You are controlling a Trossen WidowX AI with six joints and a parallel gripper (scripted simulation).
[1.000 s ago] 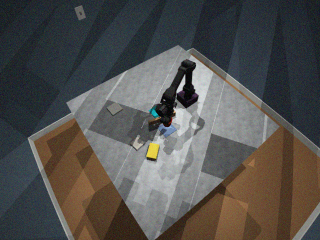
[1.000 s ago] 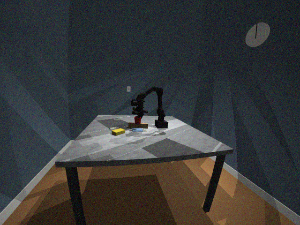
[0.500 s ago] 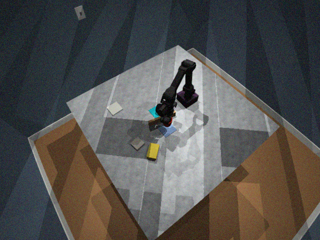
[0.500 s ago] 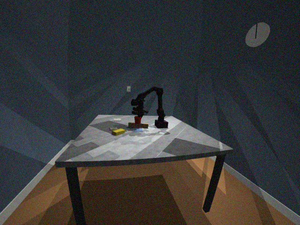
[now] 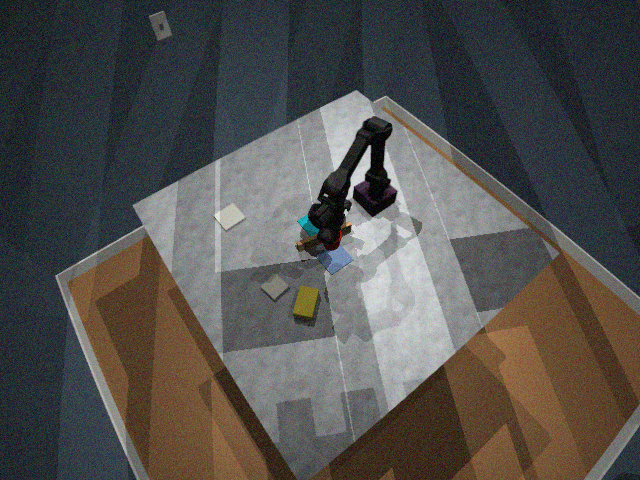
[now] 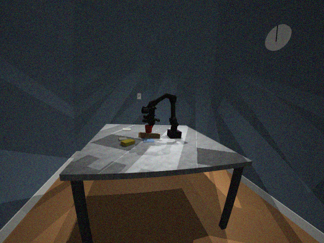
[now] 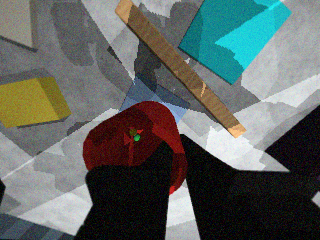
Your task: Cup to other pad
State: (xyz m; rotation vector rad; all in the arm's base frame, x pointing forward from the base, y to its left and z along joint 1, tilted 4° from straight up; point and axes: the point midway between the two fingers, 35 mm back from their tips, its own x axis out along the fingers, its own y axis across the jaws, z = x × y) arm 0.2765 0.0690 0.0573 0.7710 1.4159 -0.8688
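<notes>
The wooden bar lies 50 mm to the right of my gripper tip and 100 mm below it. The rest, counted from my gripper tip: light blue pad (20 mm ahead, 30 mm to the left, 120 mm below); then red cup (30 mm ahead, 10 mm to the left); then yellow block (220 mm ahead, 120 mm to the left, 100 mm below).
</notes>
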